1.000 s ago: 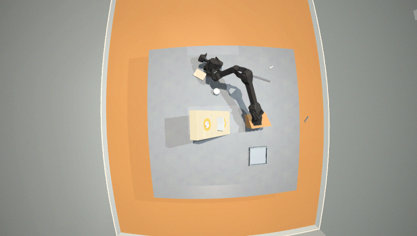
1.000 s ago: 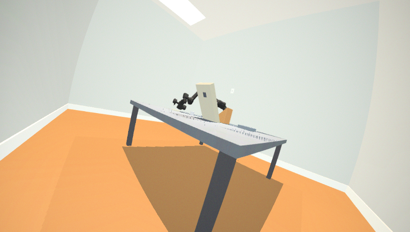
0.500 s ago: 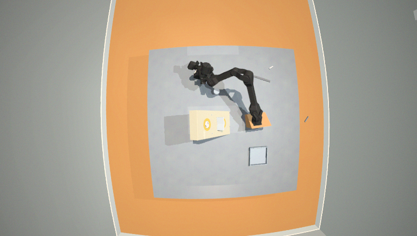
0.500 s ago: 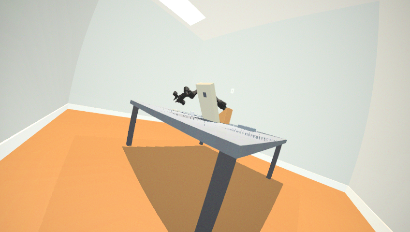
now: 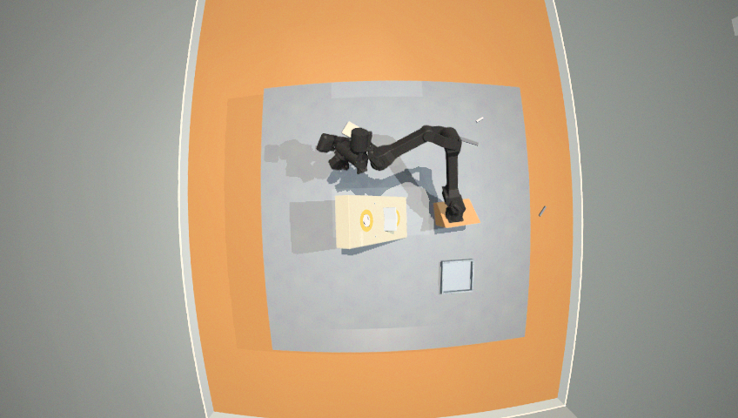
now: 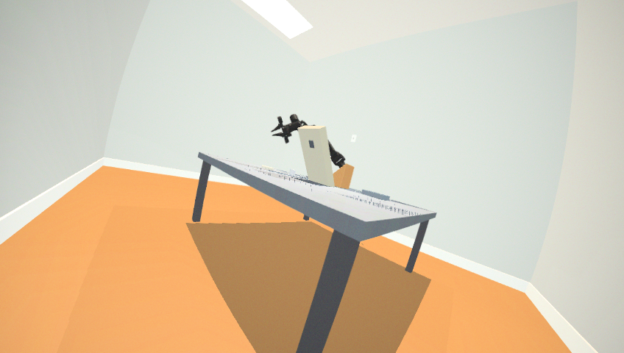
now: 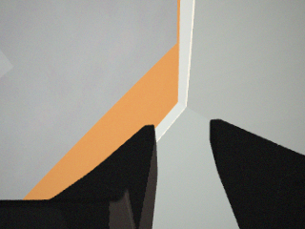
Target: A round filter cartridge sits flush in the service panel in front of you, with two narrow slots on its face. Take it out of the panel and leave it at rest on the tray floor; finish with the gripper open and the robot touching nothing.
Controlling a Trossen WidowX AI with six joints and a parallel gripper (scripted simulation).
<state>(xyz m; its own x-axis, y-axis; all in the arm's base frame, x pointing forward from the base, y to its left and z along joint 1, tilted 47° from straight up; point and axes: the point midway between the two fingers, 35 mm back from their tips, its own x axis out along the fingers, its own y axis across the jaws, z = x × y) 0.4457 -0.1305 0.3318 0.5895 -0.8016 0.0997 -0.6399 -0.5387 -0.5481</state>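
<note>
My gripper tip is now 10 cm past the round filter cartridge and 32 cm to the right of it. Also, from my gripper tip: square tray 50 cm behind, 64 cm to the left, 24 cm below; then service panel 14 cm behind, 33 cm to the left, 8 cm below.
</note>
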